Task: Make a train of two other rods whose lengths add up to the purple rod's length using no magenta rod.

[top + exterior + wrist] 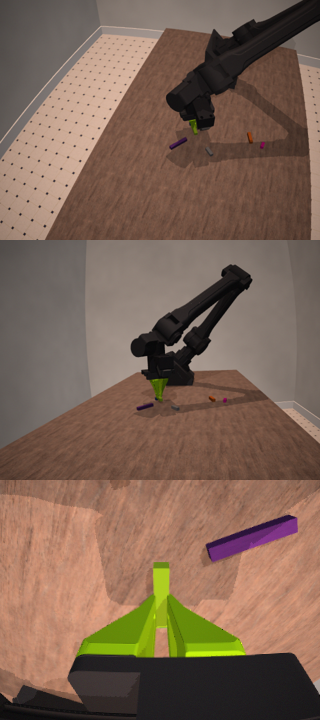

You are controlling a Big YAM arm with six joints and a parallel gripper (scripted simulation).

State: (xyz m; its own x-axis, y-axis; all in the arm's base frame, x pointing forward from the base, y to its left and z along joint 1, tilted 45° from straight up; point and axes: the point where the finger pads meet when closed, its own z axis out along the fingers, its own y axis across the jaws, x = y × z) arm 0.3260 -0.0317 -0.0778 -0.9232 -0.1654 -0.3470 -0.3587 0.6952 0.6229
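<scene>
My hand is 10 mm above the lime rod. Round my hand: grey rod: 80 mm ahead, 60 mm to the left, 20 mm below; then blue rod: 20 mm behind, 10 mm to the right, 20 mm below; then purple rod: 60 mm ahead, 40 mm to the right, 20 mm below.
</scene>
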